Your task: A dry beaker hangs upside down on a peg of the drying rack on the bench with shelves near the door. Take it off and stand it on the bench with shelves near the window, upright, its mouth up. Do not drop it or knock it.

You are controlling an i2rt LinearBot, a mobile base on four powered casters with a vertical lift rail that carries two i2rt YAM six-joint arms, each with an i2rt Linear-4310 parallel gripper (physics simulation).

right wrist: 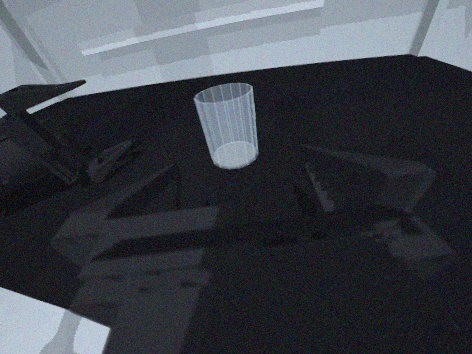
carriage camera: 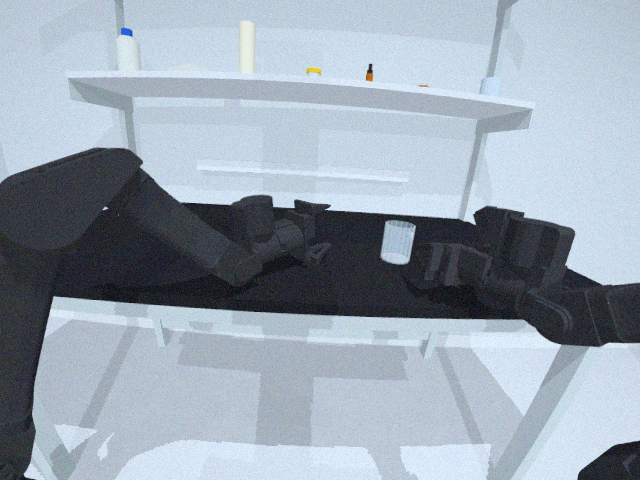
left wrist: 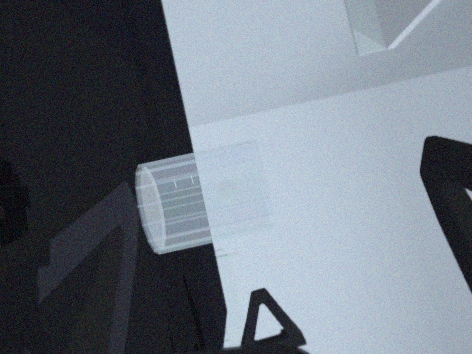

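A clear beaker (carriage camera: 397,242) (left wrist: 175,205) (right wrist: 229,125) stands upright, mouth up, on the black bench top (carriage camera: 356,284) (left wrist: 85,75) (right wrist: 350,100), right of the middle in the carriage view. My right gripper (carriage camera: 421,264) (right wrist: 238,160) is open and empty, low over the bench on the near right side of the beaker; the beaker stands apart, beyond its fingertips. My left gripper (carriage camera: 326,225) (left wrist: 272,175) (right wrist: 111,114) is open and empty, to the left of the beaker and apart from it. No drying rack shows.
Above the bench, a white shelf (carriage camera: 310,91) holds a white bottle with a blue cap (carriage camera: 128,52), a tall cream cylinder (carriage camera: 247,47), a yellow-lidded jar (carriage camera: 313,71), a small orange bottle (carriage camera: 369,75) and a pale blue container (carriage camera: 491,86). Shelf posts (carriage camera: 471,170) rise behind the bench.
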